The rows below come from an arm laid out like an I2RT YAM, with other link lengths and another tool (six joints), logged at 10 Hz.
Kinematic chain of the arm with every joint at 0, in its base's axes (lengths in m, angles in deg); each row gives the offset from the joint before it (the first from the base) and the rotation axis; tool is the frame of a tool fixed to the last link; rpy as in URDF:
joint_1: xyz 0 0 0.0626 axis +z
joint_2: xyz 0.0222 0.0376 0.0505 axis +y
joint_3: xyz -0.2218 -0.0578 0 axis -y
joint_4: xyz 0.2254 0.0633 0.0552 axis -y
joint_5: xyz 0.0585 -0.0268 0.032 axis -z
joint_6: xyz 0.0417 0 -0.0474 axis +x
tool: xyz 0.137 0.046 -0.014 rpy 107.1 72.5 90
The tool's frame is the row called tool.
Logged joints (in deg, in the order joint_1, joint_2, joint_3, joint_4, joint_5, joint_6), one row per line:
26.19, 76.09, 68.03, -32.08, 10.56, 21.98
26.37, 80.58, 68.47, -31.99, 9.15, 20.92
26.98, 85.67, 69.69, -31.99, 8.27, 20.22
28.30, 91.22, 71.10, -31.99, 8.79, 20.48
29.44, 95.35, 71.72, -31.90, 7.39, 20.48
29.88, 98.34, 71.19, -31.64, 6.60, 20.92
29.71, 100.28, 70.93, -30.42, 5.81, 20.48
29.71, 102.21, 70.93, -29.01, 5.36, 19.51
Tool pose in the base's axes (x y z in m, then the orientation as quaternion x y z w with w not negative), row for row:
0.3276, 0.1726, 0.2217, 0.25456, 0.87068, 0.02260, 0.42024
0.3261, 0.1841, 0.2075, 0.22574, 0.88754, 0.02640, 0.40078
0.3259, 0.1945, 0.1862, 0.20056, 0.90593, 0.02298, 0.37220
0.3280, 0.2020, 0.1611, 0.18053, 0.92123, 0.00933, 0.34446
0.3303, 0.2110, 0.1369, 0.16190, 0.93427, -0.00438, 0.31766
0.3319, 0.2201, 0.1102, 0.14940, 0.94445, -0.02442, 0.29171
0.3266, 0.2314, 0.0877, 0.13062, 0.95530, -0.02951, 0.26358
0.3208, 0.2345, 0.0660, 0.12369, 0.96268, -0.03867, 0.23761
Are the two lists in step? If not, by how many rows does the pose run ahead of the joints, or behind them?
The pose runs 2 rows behind the joints: the pose in row i belongs to the joints in row i - 2.
